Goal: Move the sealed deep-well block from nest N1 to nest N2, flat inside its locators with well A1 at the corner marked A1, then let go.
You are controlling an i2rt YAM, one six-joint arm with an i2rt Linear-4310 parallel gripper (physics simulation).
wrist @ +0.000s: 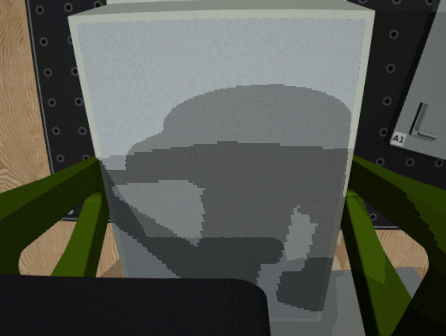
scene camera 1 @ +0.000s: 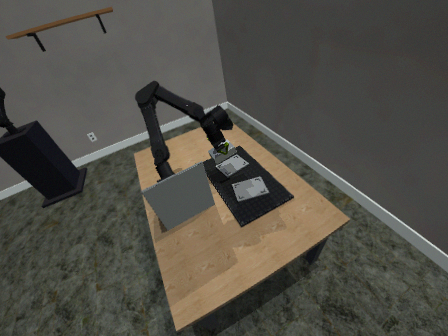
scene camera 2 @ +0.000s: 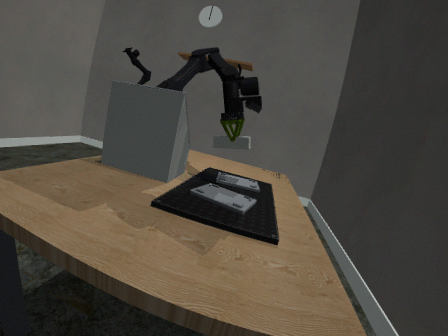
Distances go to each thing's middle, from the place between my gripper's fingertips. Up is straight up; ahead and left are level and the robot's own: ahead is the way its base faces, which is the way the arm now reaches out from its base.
My gripper is now 10 mm past the grey deep-well block [wrist: 225, 142] and 10 mm above it. Round my hand: grey nest plate [scene camera 2: 233, 201] 190 mm to the right, 150 mm below, 40 mm ahead.
